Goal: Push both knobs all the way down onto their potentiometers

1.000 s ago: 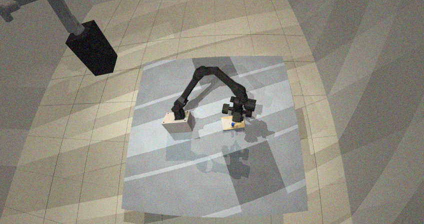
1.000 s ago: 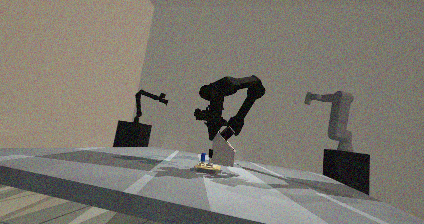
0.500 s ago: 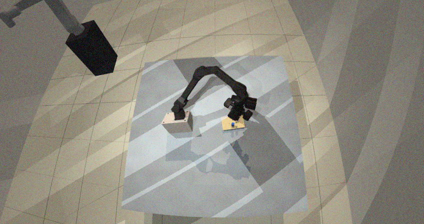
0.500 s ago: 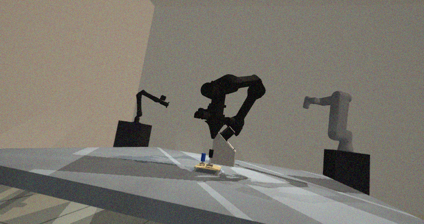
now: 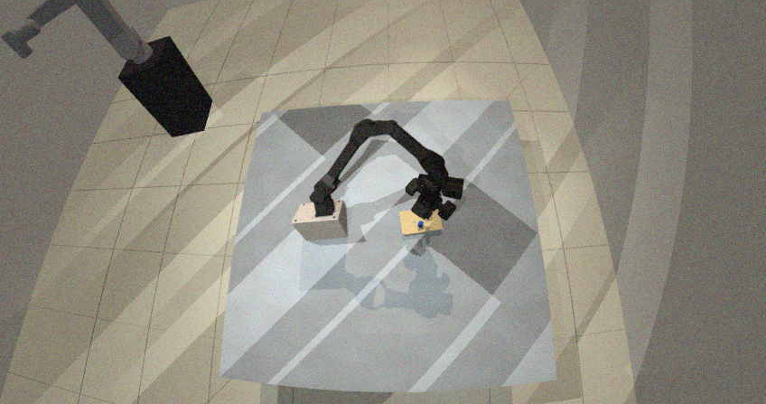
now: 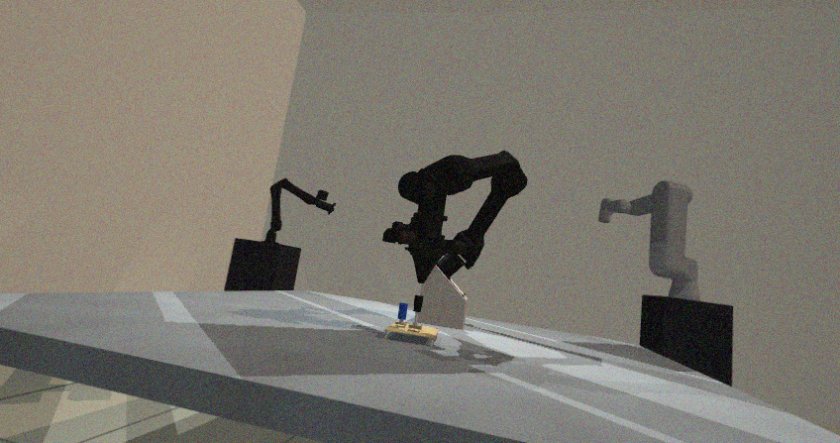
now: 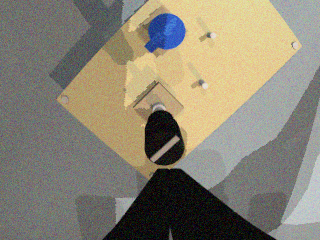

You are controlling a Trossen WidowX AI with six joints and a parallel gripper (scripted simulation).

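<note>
Now: the blue knob 60 mm below my gripper tip, 40 mm to the right of it and 40 mm behind it.
</note>
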